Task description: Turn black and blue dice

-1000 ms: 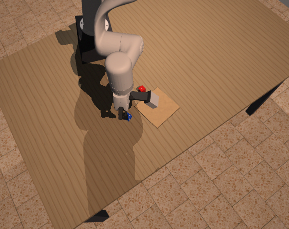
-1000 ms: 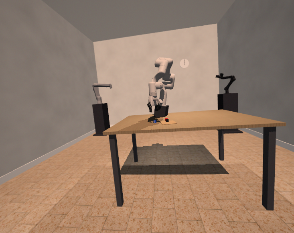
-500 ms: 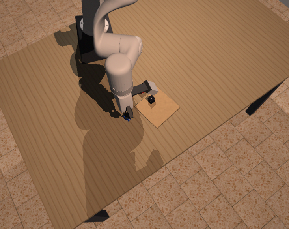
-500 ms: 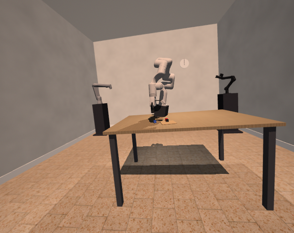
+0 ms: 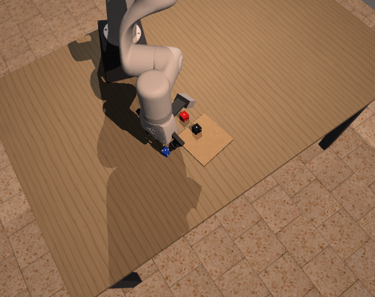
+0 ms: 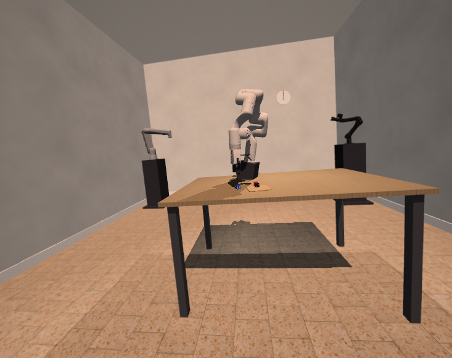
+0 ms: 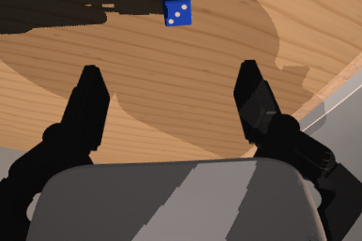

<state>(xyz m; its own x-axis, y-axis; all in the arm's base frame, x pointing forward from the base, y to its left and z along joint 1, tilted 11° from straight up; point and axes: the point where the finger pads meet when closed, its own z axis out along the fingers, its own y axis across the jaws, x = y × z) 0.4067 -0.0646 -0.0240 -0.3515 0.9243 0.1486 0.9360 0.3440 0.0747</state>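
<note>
Now: hand 100 mm above the blue die. The rest, counted from my hand: tan mat: 140 mm to the left, 110 mm below, 20 mm ahead; red die: 120 mm to the left, 100 mm below, 80 mm behind; black die: 130 mm to the left, 100 mm below, 10 mm behind.
</note>
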